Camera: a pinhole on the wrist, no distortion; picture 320 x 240 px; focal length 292.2 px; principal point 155.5 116.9 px. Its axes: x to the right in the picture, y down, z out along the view. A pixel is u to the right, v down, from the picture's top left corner.
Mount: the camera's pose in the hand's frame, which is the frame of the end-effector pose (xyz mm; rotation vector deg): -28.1 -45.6 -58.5 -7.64 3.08 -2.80
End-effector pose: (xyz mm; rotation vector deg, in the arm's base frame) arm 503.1 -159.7 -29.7 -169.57 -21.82 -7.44
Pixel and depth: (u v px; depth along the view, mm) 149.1 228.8 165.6
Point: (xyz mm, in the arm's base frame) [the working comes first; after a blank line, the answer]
In the camera's frame: -3.6 63.4 165.6

500.9 -186.0 -132.8
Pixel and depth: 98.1 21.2 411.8
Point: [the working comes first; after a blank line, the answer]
In the camera's frame: -80.9 -134.9 411.8

408.3 -5.9 -387.6
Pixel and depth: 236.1 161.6 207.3
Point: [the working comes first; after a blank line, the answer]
In the camera's frame: 57.2 31.7 207.3

555.5 -136.2 -164.0
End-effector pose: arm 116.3 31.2 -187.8 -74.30 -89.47 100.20
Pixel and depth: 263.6 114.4 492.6
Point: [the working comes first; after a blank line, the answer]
In the camera's frame: 182.2 -4.2 492.6

-325.2 -32.7 -291.3
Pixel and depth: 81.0 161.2 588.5
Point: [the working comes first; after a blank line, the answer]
In the camera's frame: -150.0 89.2 588.5

-235.3 -379.2 -305.7
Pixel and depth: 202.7 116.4 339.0
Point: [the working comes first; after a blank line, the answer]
In the camera's frame: 54.8 -0.6 339.0

-141.0 -68.5 -223.2
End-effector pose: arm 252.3 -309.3 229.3 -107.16 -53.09 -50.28
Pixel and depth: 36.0 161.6 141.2
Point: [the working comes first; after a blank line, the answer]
In the camera's frame: -57.7 21.6 141.2

230.4 -255.2 134.0
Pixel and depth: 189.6 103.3 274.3
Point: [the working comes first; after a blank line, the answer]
In the camera's frame: 32.0 -12.8 274.3

285.8 -105.0 170.3
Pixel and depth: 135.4 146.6 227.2
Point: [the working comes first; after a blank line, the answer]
In the camera's frame: -15.6 23.1 227.2

279.3 -173.0 136.9
